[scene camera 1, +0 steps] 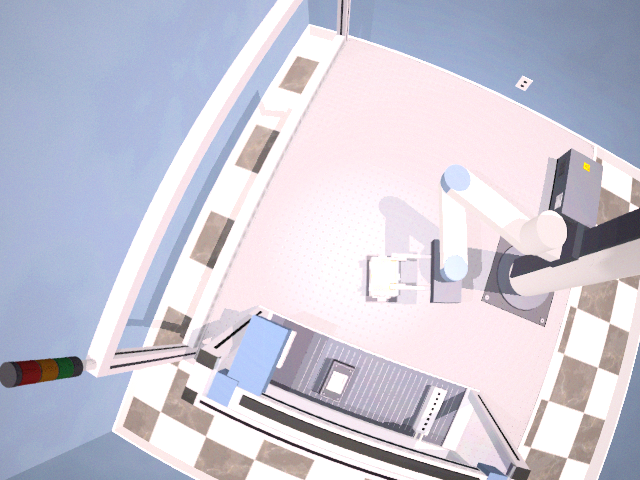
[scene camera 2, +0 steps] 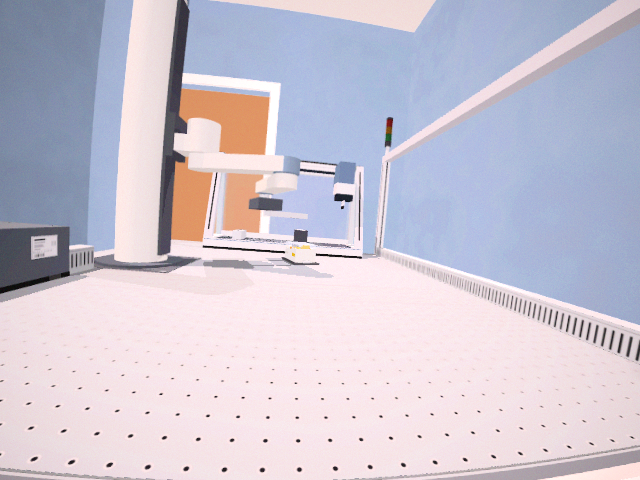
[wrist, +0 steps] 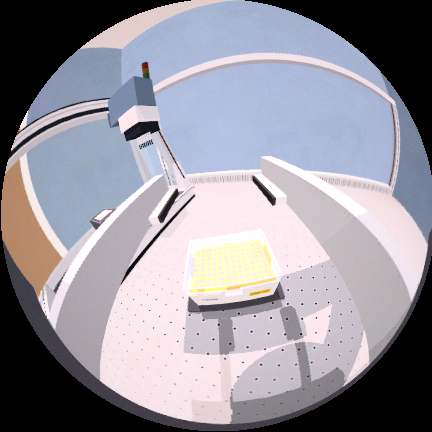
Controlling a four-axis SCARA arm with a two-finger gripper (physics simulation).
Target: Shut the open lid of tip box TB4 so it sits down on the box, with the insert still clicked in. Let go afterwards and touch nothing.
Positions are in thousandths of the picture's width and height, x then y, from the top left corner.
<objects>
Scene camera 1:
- gripper: 610, 566
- clear lid: 601, 566
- grey slatted deck: 630, 895
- grey cabinet: 909, 395
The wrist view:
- gripper: 492, 404
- clear lid: 531, 608
</objects>
